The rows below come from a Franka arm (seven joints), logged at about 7 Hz.
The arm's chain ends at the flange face. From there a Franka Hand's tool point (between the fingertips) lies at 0.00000 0.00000 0.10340 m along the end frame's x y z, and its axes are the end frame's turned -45 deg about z.
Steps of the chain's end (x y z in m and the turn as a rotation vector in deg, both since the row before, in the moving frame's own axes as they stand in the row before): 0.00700, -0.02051, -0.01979, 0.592, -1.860, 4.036; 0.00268, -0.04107, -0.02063, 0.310, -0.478, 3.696; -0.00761, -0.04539, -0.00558, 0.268, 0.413, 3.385; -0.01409, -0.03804, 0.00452, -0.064, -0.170, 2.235; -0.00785, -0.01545, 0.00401, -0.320, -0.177, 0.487; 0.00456, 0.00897, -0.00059, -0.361, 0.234, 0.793; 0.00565, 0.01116, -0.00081, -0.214, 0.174, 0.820
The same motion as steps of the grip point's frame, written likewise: 0.01795, -0.01274, -0.01985, 1.734, -0.897, 4.036; 0.03075, -0.02816, -0.02064, 0.557, -0.119, 3.696; 0.02758, -0.03727, -0.00558, -0.103, 0.482, 3.385; 0.01664, -0.03700, 0.00452, 0.075, -0.165, 2.235; 0.00474, -0.01630, 0.00401, -0.101, -0.351, 0.487; -0.00329, 0.01033, -0.00059, -0.421, -0.090, 0.793; -0.00395, 0.01238, -0.00081, -0.274, -0.028, 0.820
